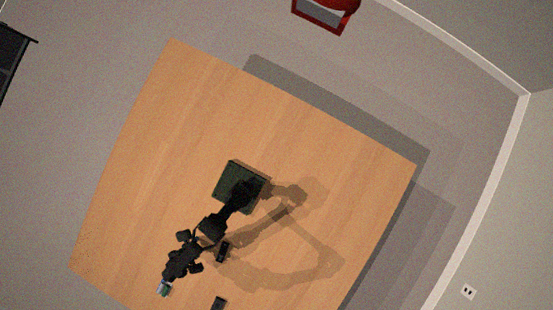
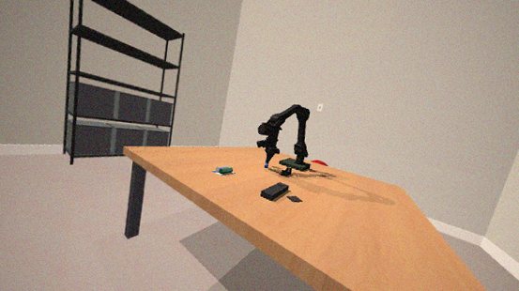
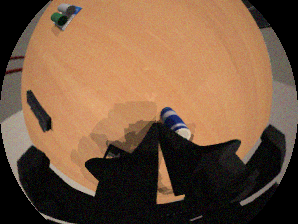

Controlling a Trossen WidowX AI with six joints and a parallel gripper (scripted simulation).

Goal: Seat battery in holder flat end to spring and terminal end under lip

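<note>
Now: the blue battery 20 mm behind my gripper tip, 10 mm to the right of it and 10 mm below it. From my gripper tip the other things lie so: long black block 290 mm ahead, 190 mm to the left, 30 mm below; black square plate 280 mm ahead, 260 mm to the left, 40 mm below.
</note>
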